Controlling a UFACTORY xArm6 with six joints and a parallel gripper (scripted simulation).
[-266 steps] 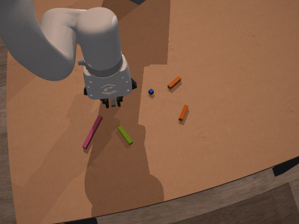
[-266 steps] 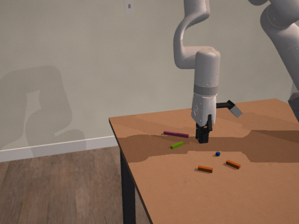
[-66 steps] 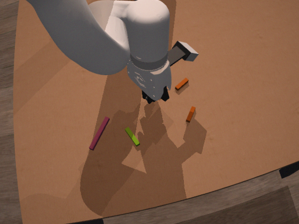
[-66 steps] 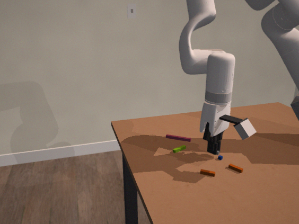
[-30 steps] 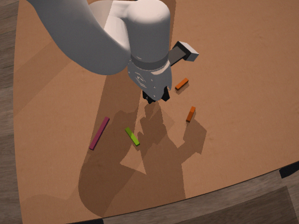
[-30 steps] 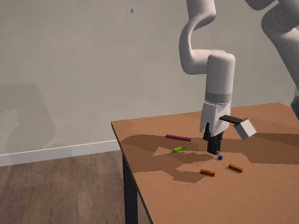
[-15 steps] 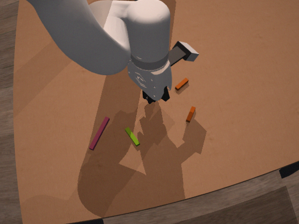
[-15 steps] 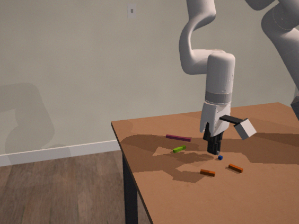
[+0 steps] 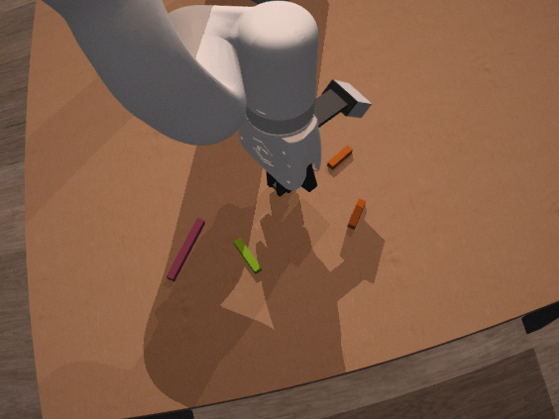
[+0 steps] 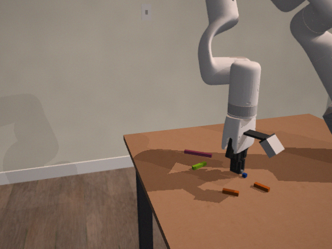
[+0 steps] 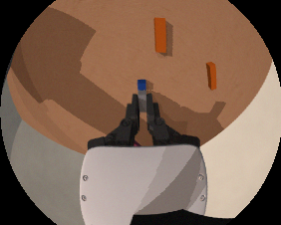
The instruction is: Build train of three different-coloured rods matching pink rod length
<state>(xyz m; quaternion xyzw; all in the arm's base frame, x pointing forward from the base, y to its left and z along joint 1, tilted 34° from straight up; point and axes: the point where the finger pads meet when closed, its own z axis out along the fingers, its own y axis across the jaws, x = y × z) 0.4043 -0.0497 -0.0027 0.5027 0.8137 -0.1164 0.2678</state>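
My gripper is now 2 cm to the right of the blue rod, 2 cm above it and 1 cm past it. The rest, counted from my hand: lime rod: 8 cm to the right, 8 cm ahead, 2 cm below; then grey rod: 2 cm below; then pink rod: 15 cm to the right, 4 cm ahead, 2 cm below.
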